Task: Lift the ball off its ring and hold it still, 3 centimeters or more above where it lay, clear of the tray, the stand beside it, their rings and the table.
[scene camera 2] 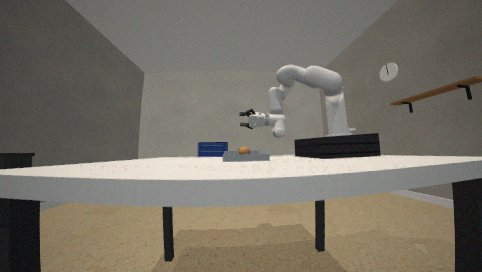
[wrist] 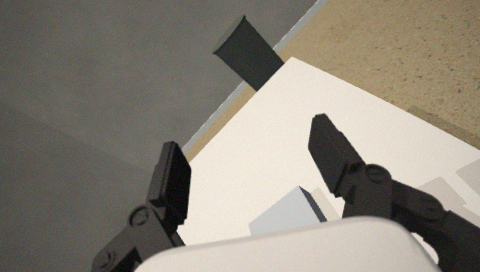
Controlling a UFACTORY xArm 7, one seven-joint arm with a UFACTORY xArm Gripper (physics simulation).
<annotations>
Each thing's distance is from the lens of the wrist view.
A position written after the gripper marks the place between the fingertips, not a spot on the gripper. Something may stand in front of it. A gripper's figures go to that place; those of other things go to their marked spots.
gripper (wrist: 246,143): 12 cm
grey stand (wrist: 297,208): 33 cm
</annotations>
